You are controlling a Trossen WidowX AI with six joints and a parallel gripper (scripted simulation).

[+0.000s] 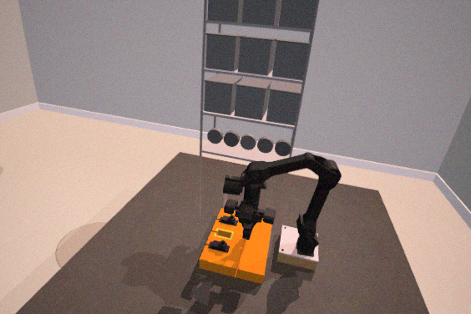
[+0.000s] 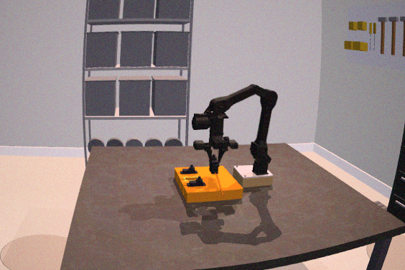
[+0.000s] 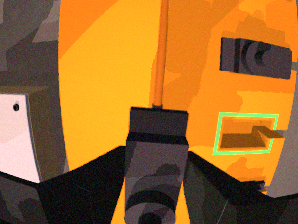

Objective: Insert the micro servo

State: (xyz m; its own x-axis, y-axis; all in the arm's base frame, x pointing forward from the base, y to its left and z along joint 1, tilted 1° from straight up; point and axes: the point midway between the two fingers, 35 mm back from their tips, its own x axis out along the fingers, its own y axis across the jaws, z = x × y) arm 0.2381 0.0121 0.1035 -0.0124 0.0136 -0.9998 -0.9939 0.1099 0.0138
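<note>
Right now my gripper tip is 10 cm above the orange deck, 2 cm to the left of it and 1 cm past it.
</note>
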